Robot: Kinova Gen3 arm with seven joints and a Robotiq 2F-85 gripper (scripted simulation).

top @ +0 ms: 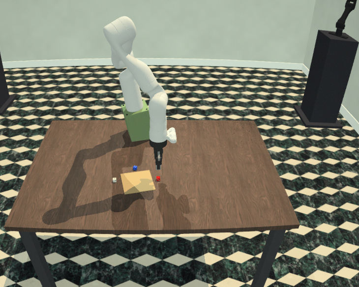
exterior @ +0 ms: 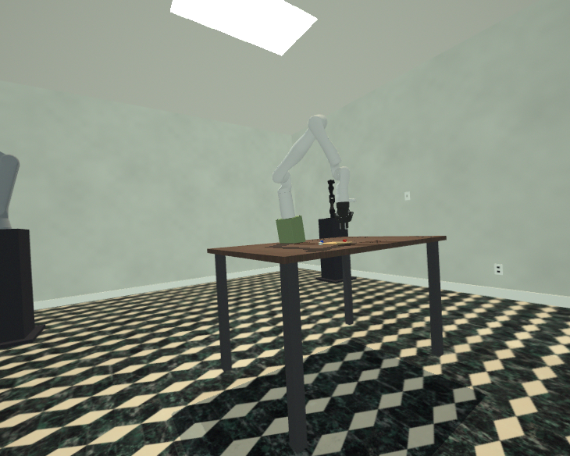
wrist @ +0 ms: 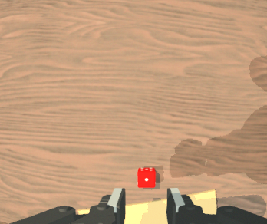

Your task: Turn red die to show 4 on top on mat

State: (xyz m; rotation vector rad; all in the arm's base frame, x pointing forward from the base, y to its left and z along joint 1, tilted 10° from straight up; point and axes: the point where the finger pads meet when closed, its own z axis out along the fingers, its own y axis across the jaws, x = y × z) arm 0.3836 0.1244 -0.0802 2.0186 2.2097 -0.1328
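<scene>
Now: hand 90 mm above the red die. Round my hand: mat (100 mm to the right, 90 mm below, 20 mm ahead); then white die (200 mm to the right, 90 mm below, 20 mm ahead); then blue die (110 mm to the right, 90 mm below, 70 mm behind).
</scene>
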